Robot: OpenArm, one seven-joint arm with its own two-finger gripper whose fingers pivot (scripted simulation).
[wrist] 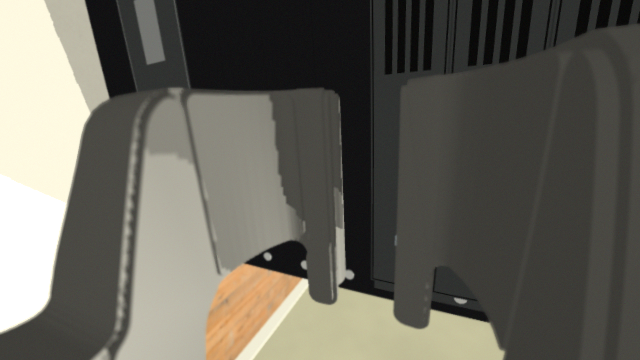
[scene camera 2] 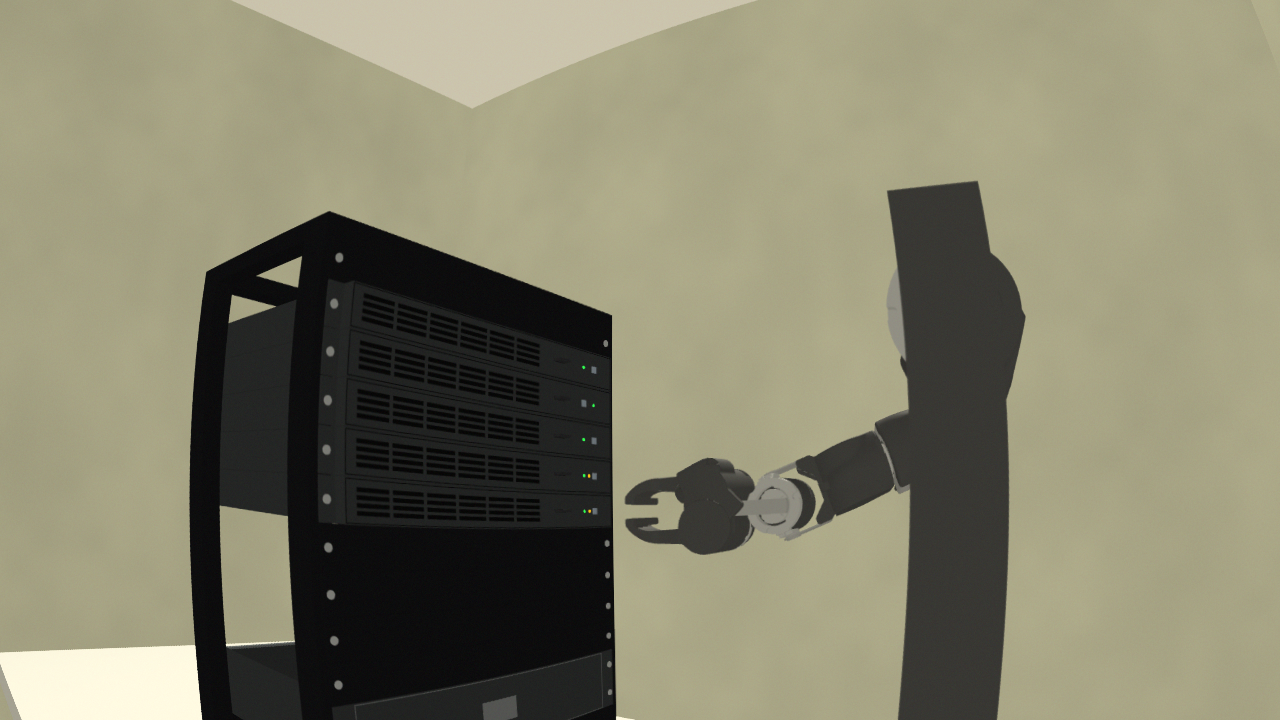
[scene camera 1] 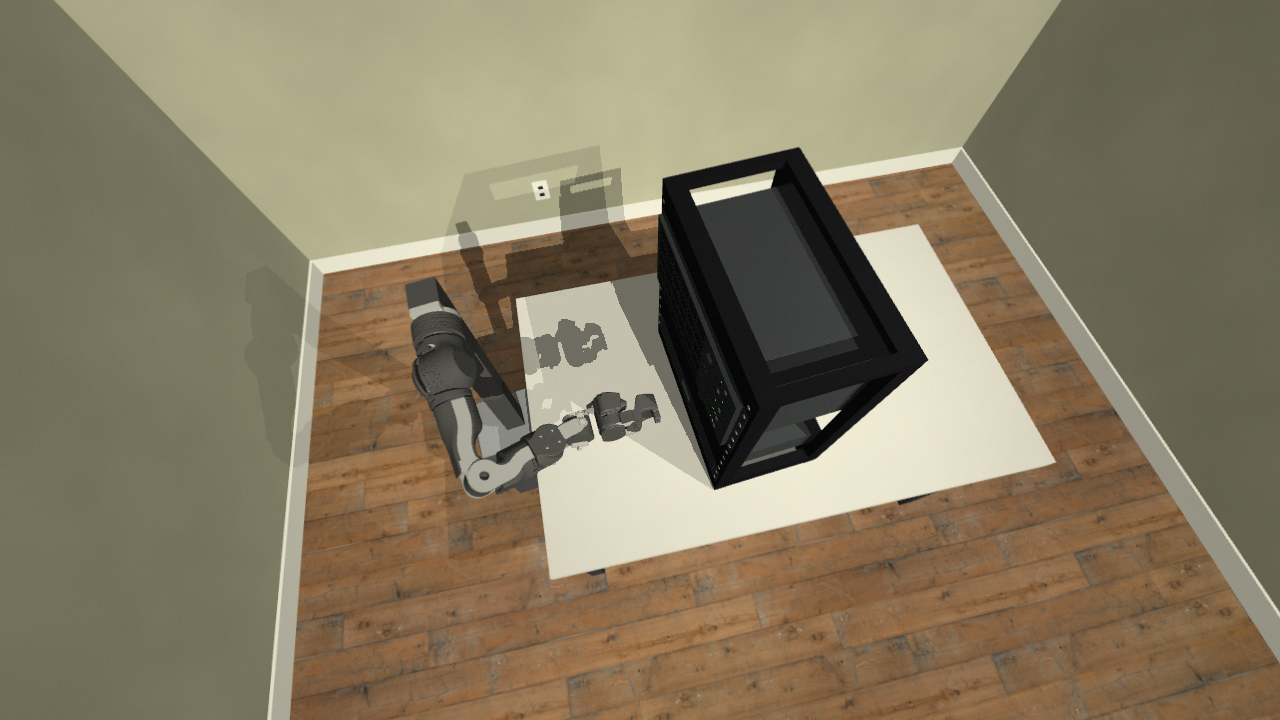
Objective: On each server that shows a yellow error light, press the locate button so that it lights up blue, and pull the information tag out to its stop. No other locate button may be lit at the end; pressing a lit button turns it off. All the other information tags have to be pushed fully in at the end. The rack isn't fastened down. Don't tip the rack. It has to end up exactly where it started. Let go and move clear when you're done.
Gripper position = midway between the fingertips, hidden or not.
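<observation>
My gripper is visible to me in more than one place: I find the gripper point(scene camera 2: 637, 511), and again the gripper point(scene camera 1: 657, 408). There is an arm base column point(scene camera 2: 958, 431) here too, and scene camera 1 gives me another look at the column point(scene camera 1: 489, 385).
</observation>
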